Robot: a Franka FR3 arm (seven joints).
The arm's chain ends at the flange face. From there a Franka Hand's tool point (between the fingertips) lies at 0.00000 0.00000 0.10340 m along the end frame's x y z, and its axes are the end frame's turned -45 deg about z.
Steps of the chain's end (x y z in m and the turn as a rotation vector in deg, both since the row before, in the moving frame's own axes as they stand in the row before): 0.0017 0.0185 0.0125 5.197 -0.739 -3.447; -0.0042 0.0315 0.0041 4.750 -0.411 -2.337; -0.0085 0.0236 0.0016 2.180 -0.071 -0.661; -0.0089 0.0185 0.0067 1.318 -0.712 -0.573
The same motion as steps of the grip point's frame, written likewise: -0.0064 0.0066 0.0121 4.197 3.152 -3.447; -0.0198 0.0126 0.0037 3.649 3.068 -2.337; -0.0200 0.0078 0.0015 1.592 1.491 -0.661; -0.0186 0.0042 0.0067 1.435 0.429 -0.573
